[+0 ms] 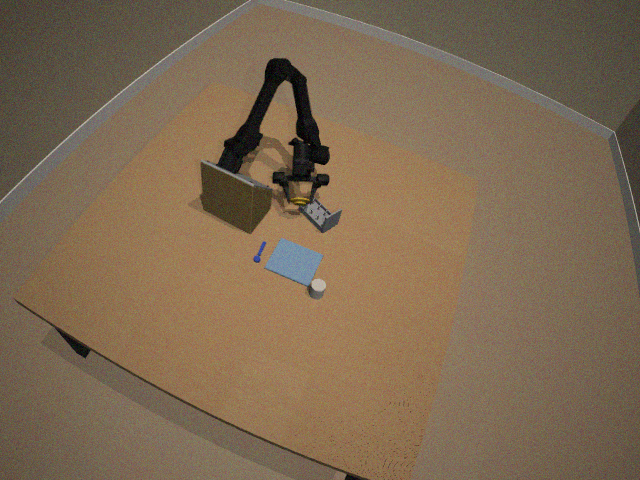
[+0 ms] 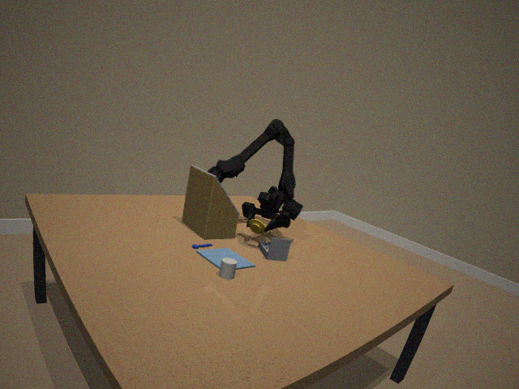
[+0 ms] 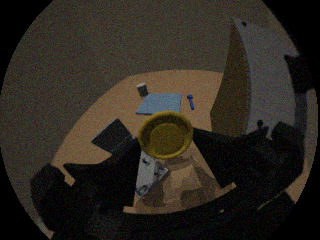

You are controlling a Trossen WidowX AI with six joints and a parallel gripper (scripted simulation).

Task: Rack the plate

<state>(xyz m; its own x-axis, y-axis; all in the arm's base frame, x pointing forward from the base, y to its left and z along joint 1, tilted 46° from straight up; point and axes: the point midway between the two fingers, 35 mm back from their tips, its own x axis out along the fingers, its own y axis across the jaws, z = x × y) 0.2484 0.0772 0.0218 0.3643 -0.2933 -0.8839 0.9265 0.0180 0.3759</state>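
My gripper tip is now 7 cm short of the grey dish rack, 5 cm above it and 3 cm to the right of it. The rest, counted from my gripper tip: blue spoon (19 cm to the right, 7 cm below, 7 cm behind); yellow plate (1 cm to the left); light blue mat (17 cm to the right, 7 cm below, 4 cm ahead).
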